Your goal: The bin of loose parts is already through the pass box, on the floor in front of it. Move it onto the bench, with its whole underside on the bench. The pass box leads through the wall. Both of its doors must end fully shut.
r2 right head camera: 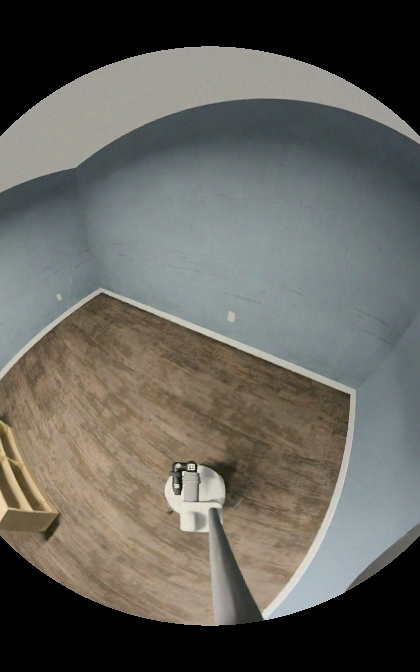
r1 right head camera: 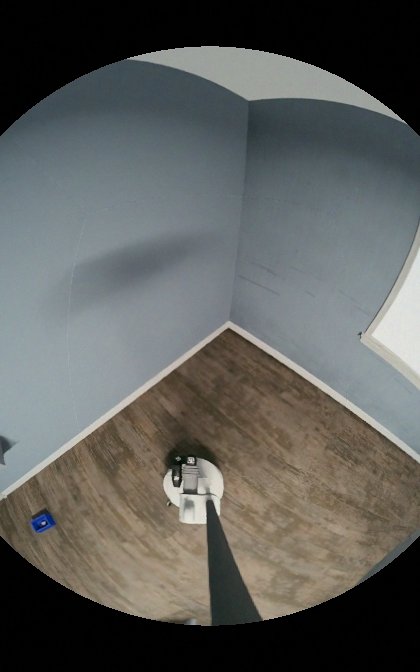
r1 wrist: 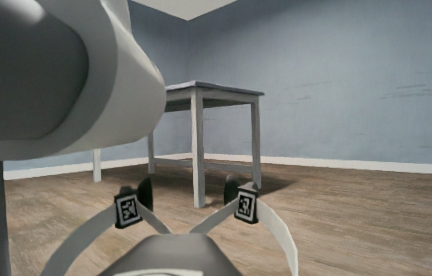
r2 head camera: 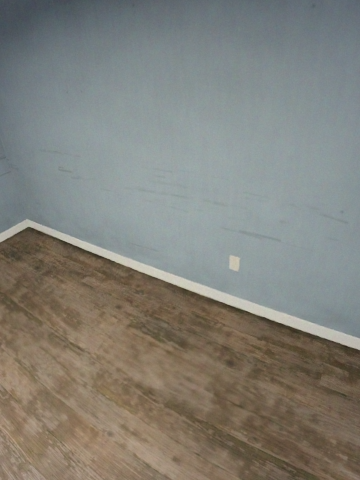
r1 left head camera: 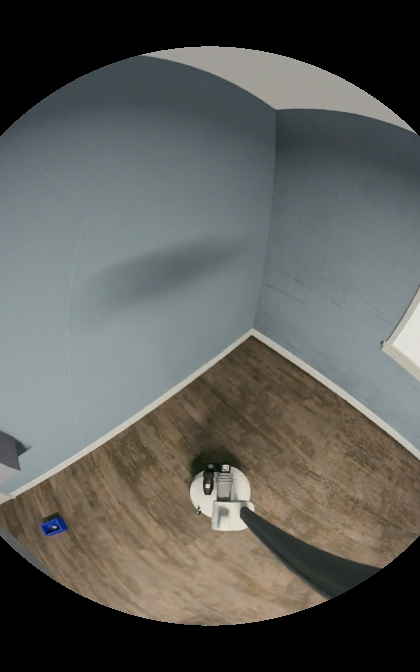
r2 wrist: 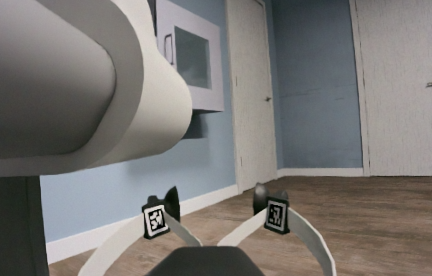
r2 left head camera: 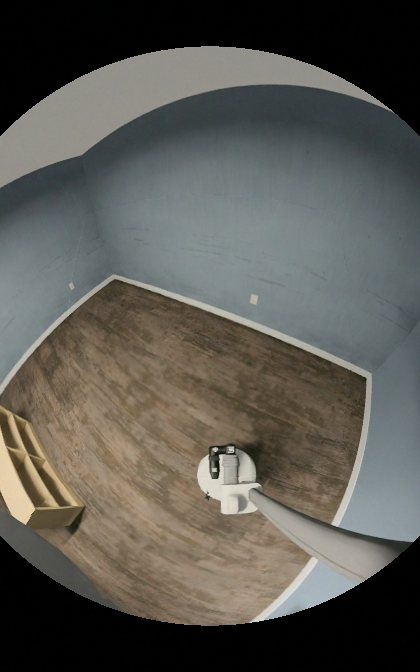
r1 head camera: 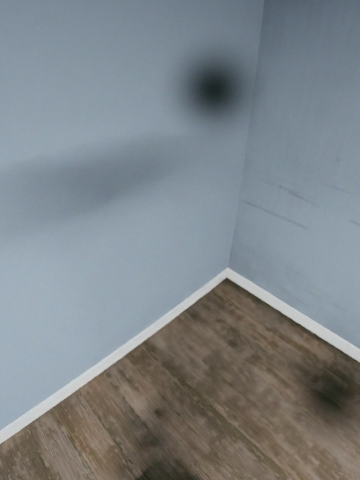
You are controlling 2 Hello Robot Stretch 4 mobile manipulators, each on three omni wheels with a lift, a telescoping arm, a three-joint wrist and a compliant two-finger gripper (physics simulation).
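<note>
A small blue bin (r1 left head camera: pixel 48 531) (r1 right head camera: pixel 36 525) with something small inside stands on the floor at the lower left of both r1 side head views. A grey bench (r1 wrist: pixel 198 145) with a slab top stands beyond my r1 gripper (r1 wrist: pixel 188 192), which is open with nothing between its fingertips. The pass box (r2 wrist: pixel 215 65) hangs on the wall in the r2 wrist view; its windowed door stands out from the wall, seemingly open. A grey box part (r1 left head camera: pixel 7 457) shows on the wall above the bin. My r2 gripper (r2 wrist: pixel 217 202) is open and empty, below and right of the pass box.
A wooden shelf unit (r2 left head camera: pixel 55 517) (r2 right head camera: pixel 30 520) stands at the left in r2's side head views. A white door (r2 wrist: pixel 252 95) is beyond the pass box, and another door (r2 wrist: pixel 395 90) is at the right. Walls meet in a corner ahead of r1.
</note>
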